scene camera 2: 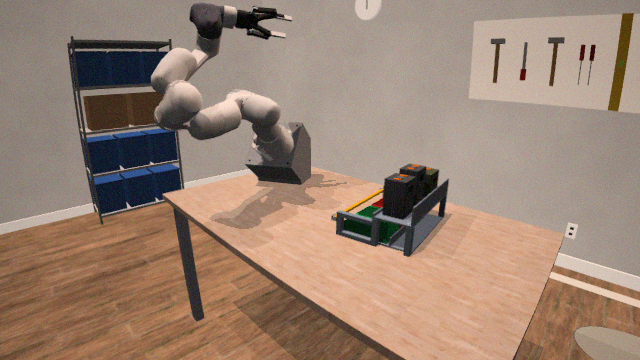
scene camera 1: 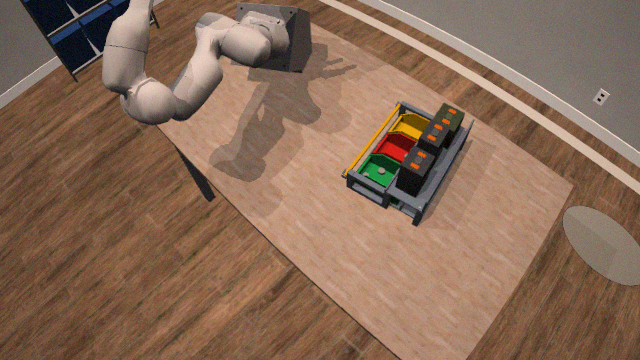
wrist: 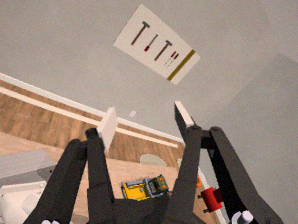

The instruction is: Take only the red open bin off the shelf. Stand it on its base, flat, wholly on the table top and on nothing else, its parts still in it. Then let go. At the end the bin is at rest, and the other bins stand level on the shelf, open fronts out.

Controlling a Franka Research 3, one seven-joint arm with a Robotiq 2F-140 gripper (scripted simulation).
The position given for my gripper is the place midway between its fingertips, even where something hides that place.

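Labels:
My gripper is out of frame in scene camera 1, but I can see my gripper in scene camera 2 [288, 27] and in the wrist view [145, 113].

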